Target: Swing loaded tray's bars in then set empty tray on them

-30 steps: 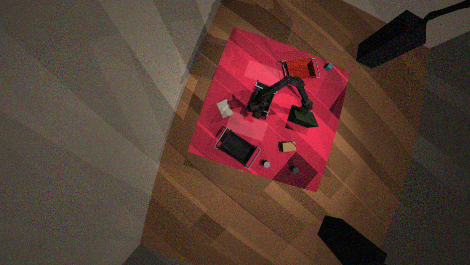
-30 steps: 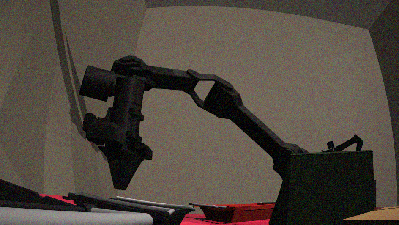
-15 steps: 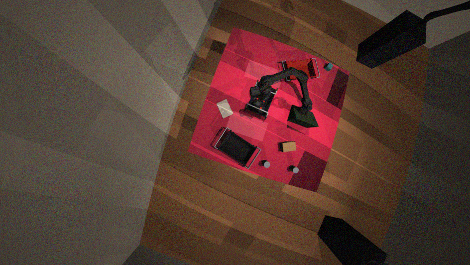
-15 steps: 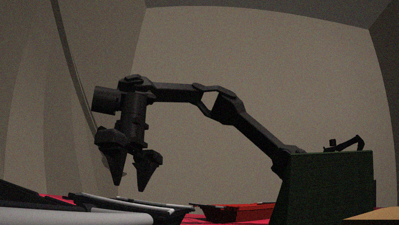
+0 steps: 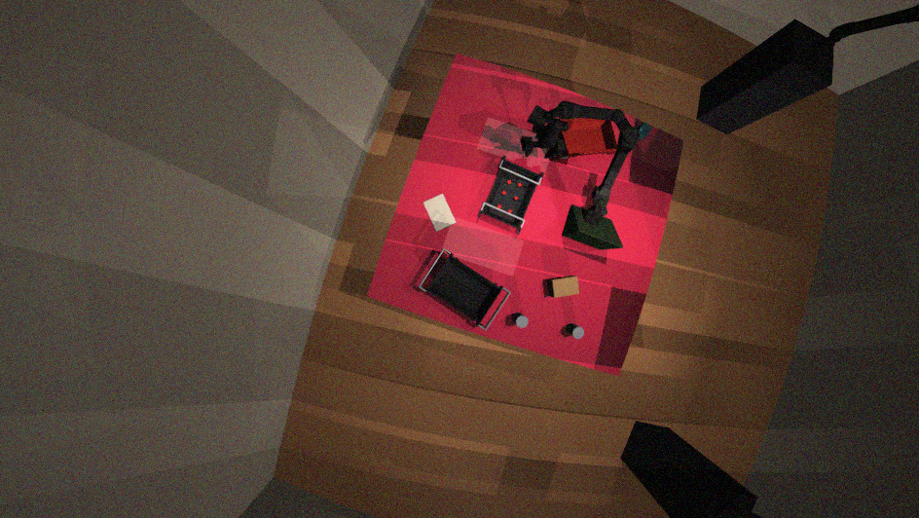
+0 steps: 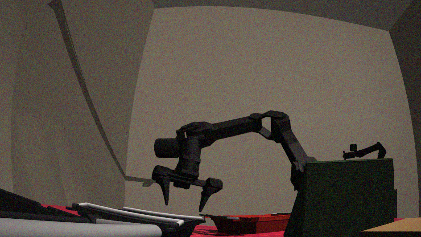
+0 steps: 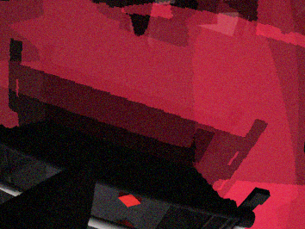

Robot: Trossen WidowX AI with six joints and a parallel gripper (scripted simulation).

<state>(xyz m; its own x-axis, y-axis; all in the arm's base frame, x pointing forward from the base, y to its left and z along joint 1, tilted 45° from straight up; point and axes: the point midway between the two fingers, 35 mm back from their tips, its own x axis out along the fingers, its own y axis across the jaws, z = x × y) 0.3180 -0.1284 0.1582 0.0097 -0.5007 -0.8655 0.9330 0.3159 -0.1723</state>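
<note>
Right now the red tray is 22 cm behind my gripper tip, 22 cm to the right of it and 4 cm below it. Also, from my gripper tip: teal block 51 cm behind, 38 cm to the right, 6 cm below; white block 34 cm ahead, 36 cm to the left, 8 cm below; tan box 31 cm behind, 51 cm to the left, 5 cm below.
</note>
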